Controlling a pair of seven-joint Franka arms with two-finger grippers.
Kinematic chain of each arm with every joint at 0, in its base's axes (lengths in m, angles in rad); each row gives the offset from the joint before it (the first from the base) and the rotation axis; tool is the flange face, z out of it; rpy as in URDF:
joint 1: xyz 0 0 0.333 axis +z
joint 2: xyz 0 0 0 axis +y
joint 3: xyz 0 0 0.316 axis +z
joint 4: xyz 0.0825 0 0 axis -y
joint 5: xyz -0.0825 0 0.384 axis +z
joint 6: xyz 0 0 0 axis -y
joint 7: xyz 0.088 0 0 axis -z
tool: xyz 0 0 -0.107 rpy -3.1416 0 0
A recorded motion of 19 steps. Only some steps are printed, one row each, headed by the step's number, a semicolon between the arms.
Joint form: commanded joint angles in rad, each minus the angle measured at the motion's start. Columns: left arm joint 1, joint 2, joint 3, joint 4, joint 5, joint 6, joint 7; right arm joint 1, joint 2, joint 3, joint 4, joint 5, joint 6, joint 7.
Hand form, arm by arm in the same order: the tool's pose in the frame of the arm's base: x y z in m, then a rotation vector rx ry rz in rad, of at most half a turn. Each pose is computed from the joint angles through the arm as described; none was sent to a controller.
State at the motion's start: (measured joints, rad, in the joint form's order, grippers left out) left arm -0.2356 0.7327 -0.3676 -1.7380 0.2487 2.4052 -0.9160; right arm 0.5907 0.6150 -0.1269 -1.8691 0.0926 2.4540 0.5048
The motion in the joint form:
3: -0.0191 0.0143 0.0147 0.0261 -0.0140 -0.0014 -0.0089; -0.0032 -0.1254 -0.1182 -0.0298 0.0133 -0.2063 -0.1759
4: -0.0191 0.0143 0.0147 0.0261 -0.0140 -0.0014 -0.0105; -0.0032 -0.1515 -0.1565 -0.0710 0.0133 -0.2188 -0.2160
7: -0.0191 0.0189 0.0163 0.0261 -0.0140 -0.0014 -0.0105; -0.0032 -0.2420 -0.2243 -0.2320 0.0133 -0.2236 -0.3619
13: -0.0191 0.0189 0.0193 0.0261 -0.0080 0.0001 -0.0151; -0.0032 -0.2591 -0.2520 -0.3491 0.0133 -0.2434 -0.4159
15: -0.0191 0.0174 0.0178 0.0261 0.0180 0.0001 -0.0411; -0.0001 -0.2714 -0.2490 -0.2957 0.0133 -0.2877 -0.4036
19: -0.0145 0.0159 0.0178 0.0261 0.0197 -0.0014 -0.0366; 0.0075 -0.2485 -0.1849 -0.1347 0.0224 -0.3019 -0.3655
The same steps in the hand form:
3: 0.5631 -0.3630 0.1765 3.0614 0.3525 -0.0848; 0.5786 0.2163 0.2391 3.0607 -0.0574 -0.1595
4: 0.5631 -0.3630 0.1765 3.0612 0.3549 -0.0849; 0.5746 0.1895 0.2401 3.0455 -0.0567 -0.1922
7: 0.5629 -0.3620 0.1734 3.0634 0.3573 -0.0909; 0.5403 0.1334 0.2337 3.0343 0.0420 -0.3097
13: 0.5639 -0.3605 0.1731 3.0667 0.3615 -0.0837; 0.5006 0.1036 0.2023 2.9954 0.0624 -0.4856
15: 0.5638 -0.3613 0.1742 3.0766 0.3714 -0.0628; 0.5153 0.1136 0.2239 3.0093 0.0606 -0.4586
19: 0.5656 -0.3586 0.1751 3.0780 0.3696 -0.0606; 0.5550 0.1726 0.2666 3.0621 0.1267 -0.2890

